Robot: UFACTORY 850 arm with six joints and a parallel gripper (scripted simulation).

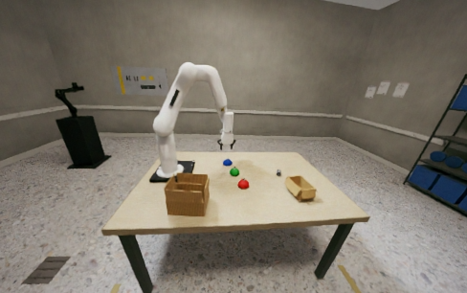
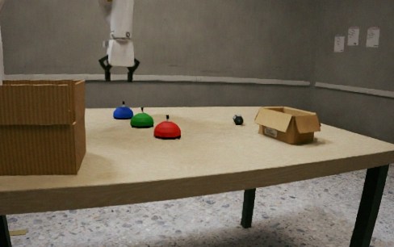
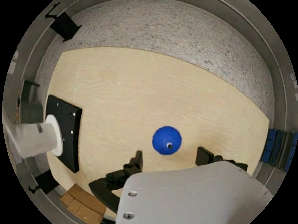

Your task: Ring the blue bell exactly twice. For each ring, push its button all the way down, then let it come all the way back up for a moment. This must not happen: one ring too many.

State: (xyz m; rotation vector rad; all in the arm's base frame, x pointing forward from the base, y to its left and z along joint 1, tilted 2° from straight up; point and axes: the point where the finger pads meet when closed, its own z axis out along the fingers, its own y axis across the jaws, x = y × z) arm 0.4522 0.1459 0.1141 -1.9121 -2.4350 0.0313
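My hand is 20 mm short of the blue bell, 10 mm to the left of it and 110 mm above it. Also, from my hand: small dark object (420 mm ahead, 220 mm to the right, 140 mm below); then red bell (100 mm ahead, 330 mm to the right, 110 mm below); then green bell (60 mm ahead, 170 mm to the right, 110 mm below).
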